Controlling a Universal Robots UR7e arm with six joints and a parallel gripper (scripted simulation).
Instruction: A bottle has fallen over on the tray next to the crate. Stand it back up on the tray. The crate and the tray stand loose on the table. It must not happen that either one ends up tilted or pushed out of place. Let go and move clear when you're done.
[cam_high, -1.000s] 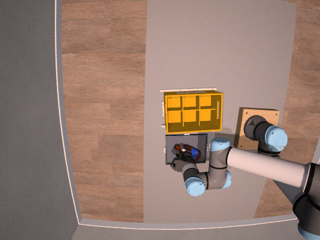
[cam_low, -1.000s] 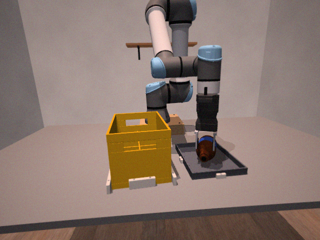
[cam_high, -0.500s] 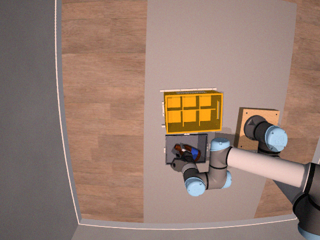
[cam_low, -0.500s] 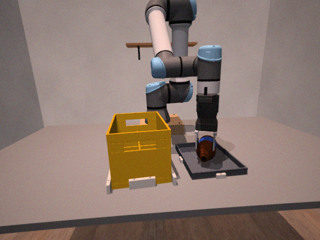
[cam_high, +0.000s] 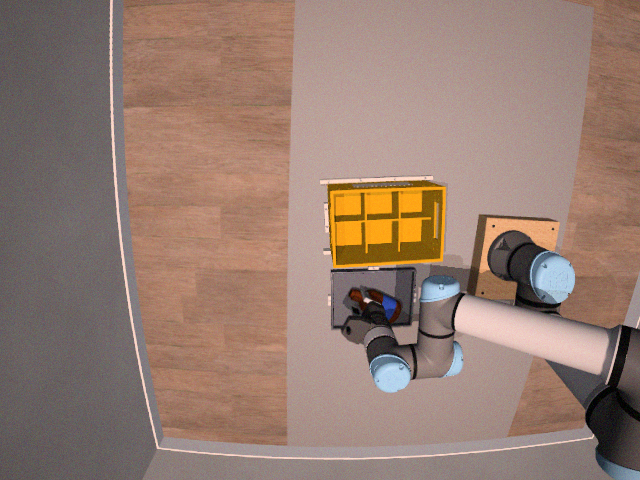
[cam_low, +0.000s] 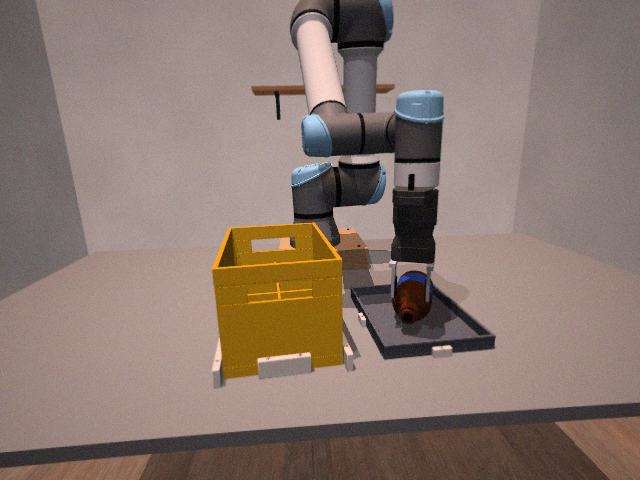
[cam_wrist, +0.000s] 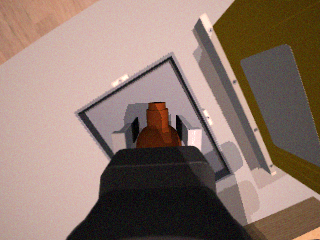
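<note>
Now: hand 4 cm past the brown bottle, 3 cm to the right of it and 4 cm above it. From my hand the other things lie so: yellow crate (9 cm behind, 22 cm to the right); dark grey tray (4 cm behind, 3 cm to the left, 7 cm below).
</note>
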